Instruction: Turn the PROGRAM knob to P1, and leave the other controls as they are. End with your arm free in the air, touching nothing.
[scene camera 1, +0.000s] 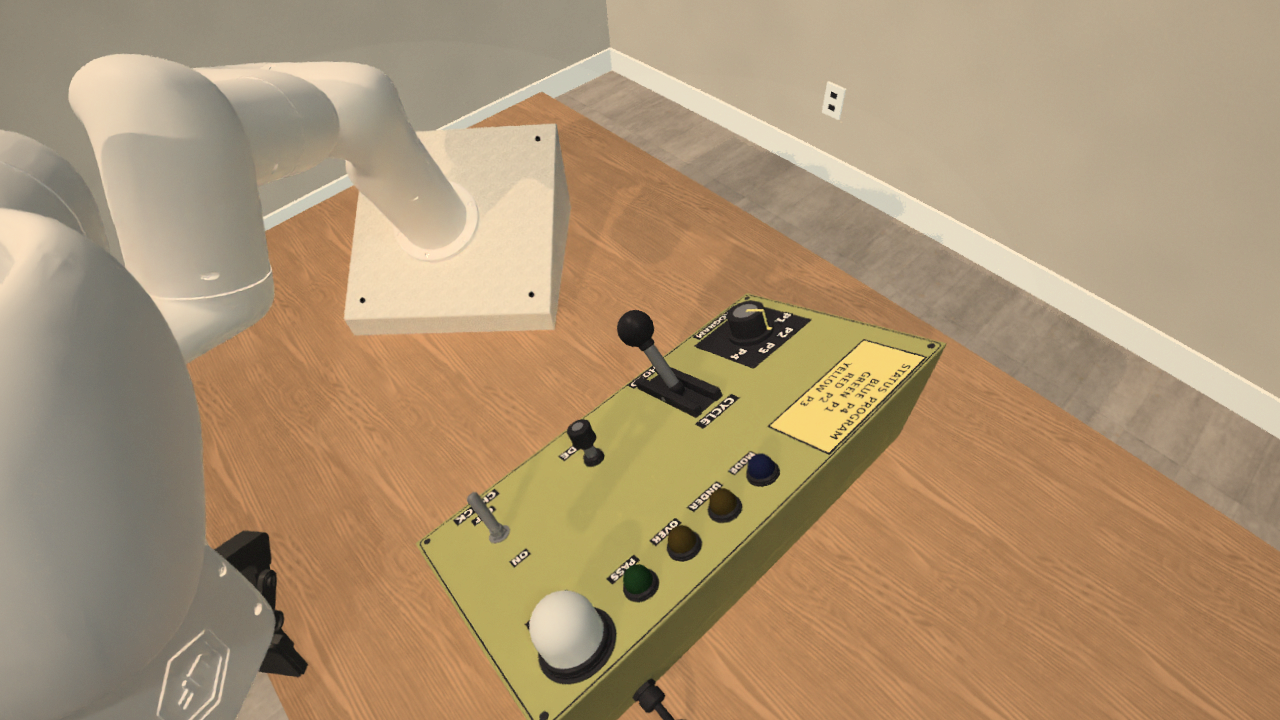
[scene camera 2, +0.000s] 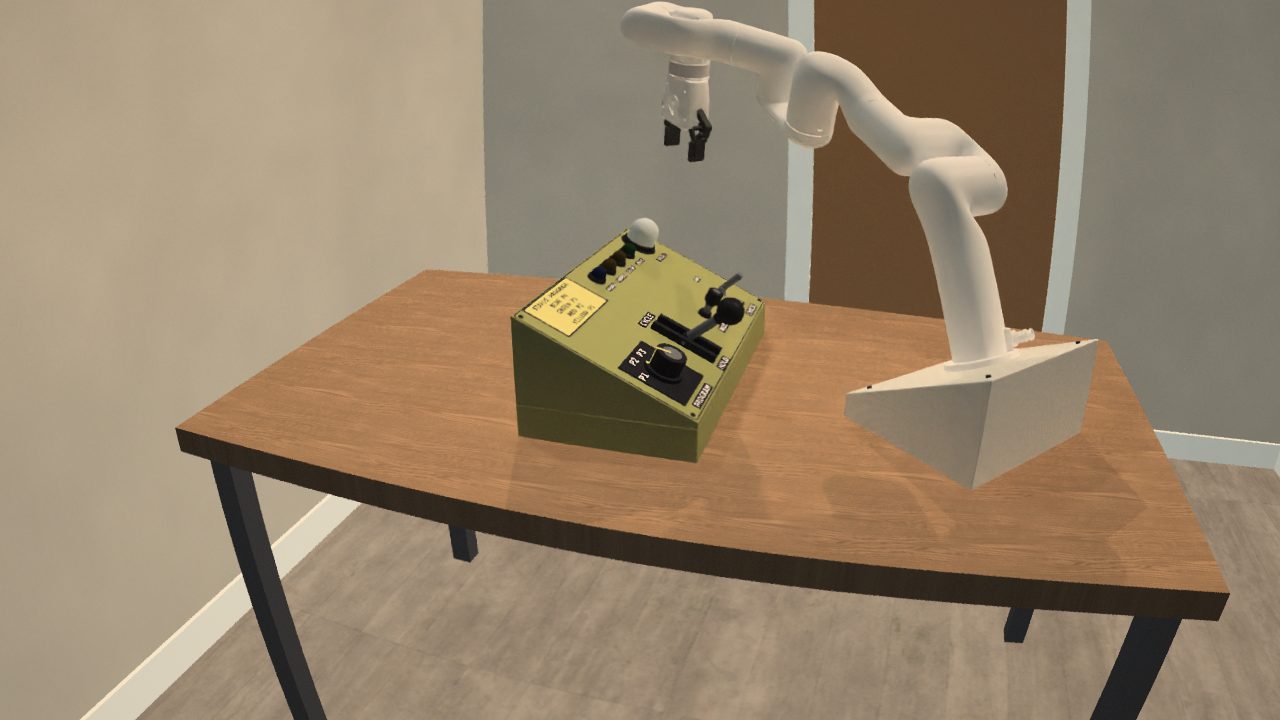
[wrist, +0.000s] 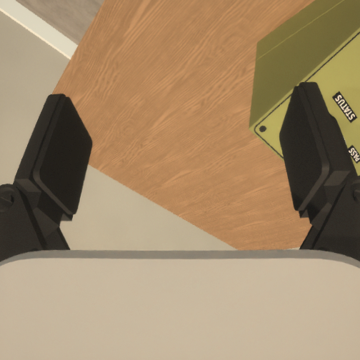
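Where they show: gripper, fingertip midpoint: (scene camera 2: 683, 152); arm's base, origin of the base link: (scene camera 1: 437, 222) (scene camera 2: 982, 363).
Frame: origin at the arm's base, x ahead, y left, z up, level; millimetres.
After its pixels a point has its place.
Note:
The PROGRAM knob (scene camera 1: 745, 325) {y 46, x 477, z 28 mm} (scene camera 2: 665, 363) {y 87, x 473, z 21 mm} is black with a yellow line, at one end of the olive control box (scene camera 1: 554, 510) {y -242, x 434, z 7 mm} (scene camera 2: 581, 385) {y 112, x 580, z -3 mm} (wrist: 285, 75). Its line appears to point at P2. In the wrist view the knob does not show. My gripper (scene camera 1: 275, 608) (scene camera 2: 683, 150) {y -494, x 474, z 208 mm} (wrist: 180, 112) is open and empty. It hangs in the air above and beyond the white-dome end of the box, far from the knob, touching nothing. In scene camera 1 the arm hides part of it.
The black ball lever (scene camera 1: 636, 329) {y -50, x 398, z 65 mm} (scene camera 2: 729, 311) {y -22, x 390, z 57 mm} stands beside the knob. The small black control (scene camera 1: 582, 436) {y -174, x 420, z 39 mm}, grey toggle (scene camera 1: 486, 516) {y -287, x 389, z 20 mm}, several lamps and white dome (scene camera 1: 565, 629) {y -332, x 544, z 113 mm} (scene camera 2: 642, 233) {y -304, x 536, z 94 mm} are farther along. The box stands on the wooden table (scene camera 1: 1029, 555) {y 28, x 852, z -95 mm} (scene camera 2: 358, 385) {y -55, x 984, z -95 mm} (wrist: 165, 65).

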